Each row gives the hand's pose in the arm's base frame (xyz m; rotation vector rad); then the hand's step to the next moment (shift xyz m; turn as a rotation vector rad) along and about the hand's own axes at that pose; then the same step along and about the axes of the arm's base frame.
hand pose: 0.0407 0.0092 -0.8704 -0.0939 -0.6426 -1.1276
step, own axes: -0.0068 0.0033 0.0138 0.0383 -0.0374 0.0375
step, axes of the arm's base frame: -0.0049 0.0123 0.0085 -0.0380 -0.0333 0.0415
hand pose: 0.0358 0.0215 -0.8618 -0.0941 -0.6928 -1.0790
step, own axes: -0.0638 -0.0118 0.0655 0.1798 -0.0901 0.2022
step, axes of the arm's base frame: -0.0590 0.0697 0.0128 -0.1195 -0.1039 0.2372
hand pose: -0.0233 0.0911 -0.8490 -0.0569 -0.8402 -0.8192
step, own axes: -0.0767 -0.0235 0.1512 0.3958 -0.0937 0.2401
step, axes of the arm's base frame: -0.1419 0.0843 0.0451 -0.0625 -0.2275 0.4092
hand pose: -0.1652 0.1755 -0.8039 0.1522 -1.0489 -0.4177
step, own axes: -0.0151 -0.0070 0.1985 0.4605 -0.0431 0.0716
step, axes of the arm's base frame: -0.1800 0.0146 0.0841 0.1242 -0.2202 0.3938
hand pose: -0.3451 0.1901 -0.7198 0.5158 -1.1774 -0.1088
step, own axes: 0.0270 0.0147 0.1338 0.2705 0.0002 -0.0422
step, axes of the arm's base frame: -0.1127 -0.0403 0.0672 0.1442 -0.0792 0.2188
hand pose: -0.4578 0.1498 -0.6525 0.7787 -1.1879 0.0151
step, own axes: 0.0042 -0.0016 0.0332 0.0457 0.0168 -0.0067
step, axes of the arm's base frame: -0.0249 -0.0210 0.0076 0.0173 -0.0011 0.0460
